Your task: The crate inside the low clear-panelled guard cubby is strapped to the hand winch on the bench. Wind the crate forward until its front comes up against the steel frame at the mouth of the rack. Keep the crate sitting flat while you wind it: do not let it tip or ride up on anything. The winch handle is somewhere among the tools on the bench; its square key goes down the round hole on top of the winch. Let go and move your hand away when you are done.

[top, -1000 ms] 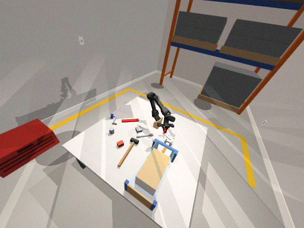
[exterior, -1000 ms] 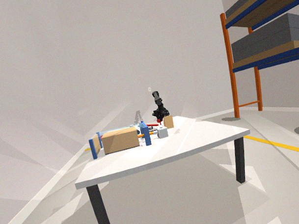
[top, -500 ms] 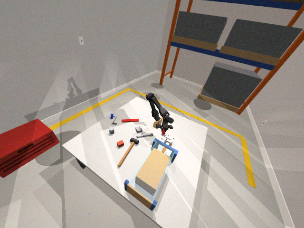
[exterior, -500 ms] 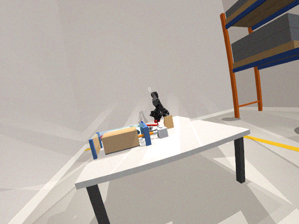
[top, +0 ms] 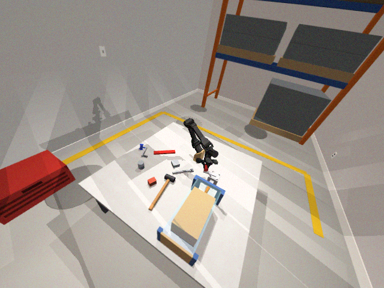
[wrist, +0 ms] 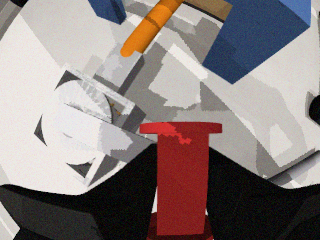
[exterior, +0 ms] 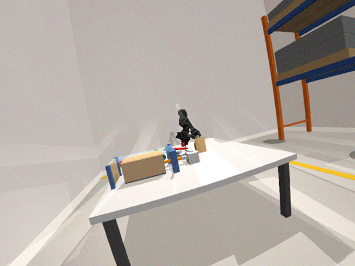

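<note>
Right now my gripper tip is 30 mm to the right of the red-knobbed winch handle, 30 mm above it and 20 mm past it. From my gripper tip the other things lie so: grey hand winch 100 mm below, 70 mm to the left, 60 mm behind; red knob 10 mm to the right, 10 mm behind; frame 110 mm to the left, 110 mm ahead, 30 mm below.
</note>
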